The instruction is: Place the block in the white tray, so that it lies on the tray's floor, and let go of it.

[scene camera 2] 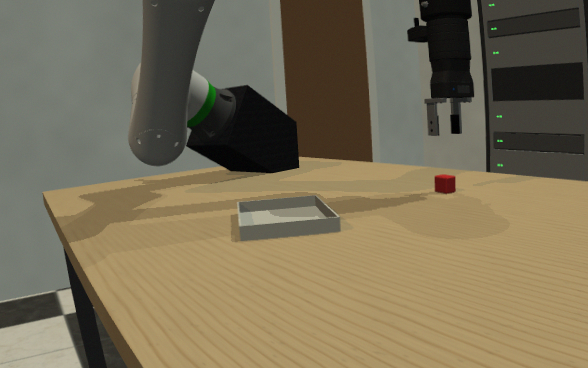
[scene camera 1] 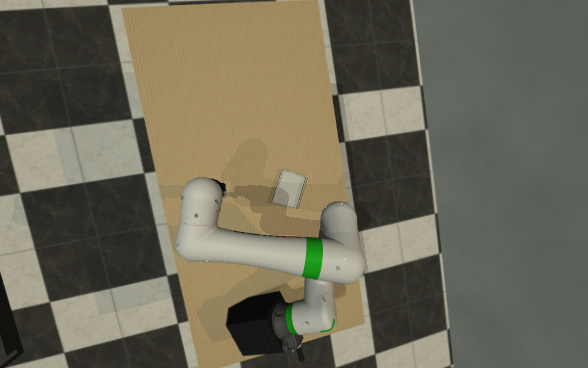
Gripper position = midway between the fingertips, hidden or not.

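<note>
I see my gripper (scene camera 2: 445, 134) in scene camera 2, and I see a white tray (scene camera 2: 306, 215) there too. Scene camera 1 also shows me the white tray (scene camera 1: 290, 185).
</note>
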